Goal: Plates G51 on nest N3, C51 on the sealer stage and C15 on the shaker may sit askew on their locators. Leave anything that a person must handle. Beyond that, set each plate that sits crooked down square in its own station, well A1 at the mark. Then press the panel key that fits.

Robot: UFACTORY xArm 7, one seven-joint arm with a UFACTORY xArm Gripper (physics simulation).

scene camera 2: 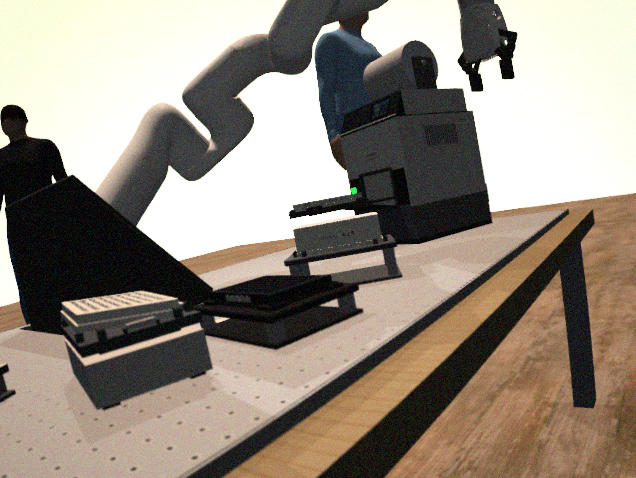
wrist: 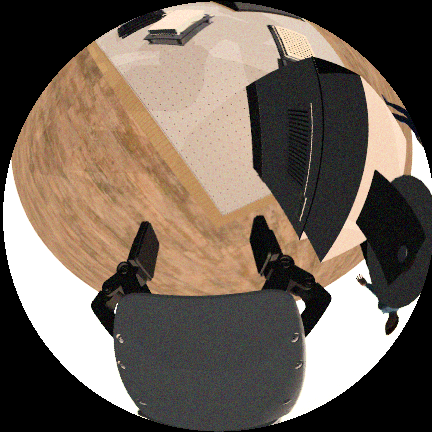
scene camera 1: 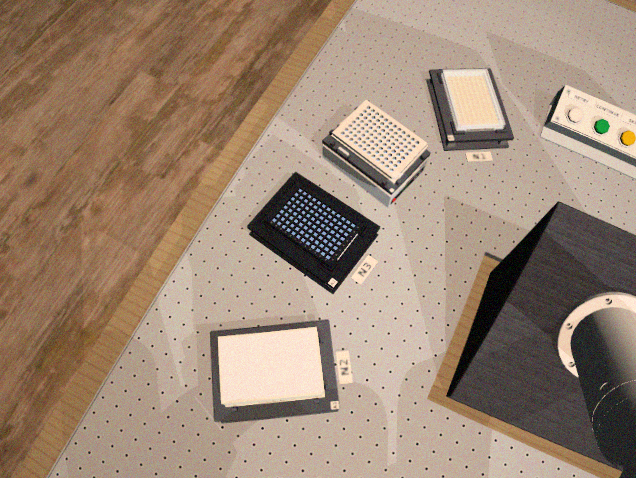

Labels:
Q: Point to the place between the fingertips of the gripper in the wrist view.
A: At 201, 230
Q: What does the gripper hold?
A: Nothing.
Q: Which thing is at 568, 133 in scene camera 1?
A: A button box.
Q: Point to a dark instrument box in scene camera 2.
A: At 386, 162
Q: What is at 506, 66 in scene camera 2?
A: The gripper.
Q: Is the gripper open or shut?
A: Open.

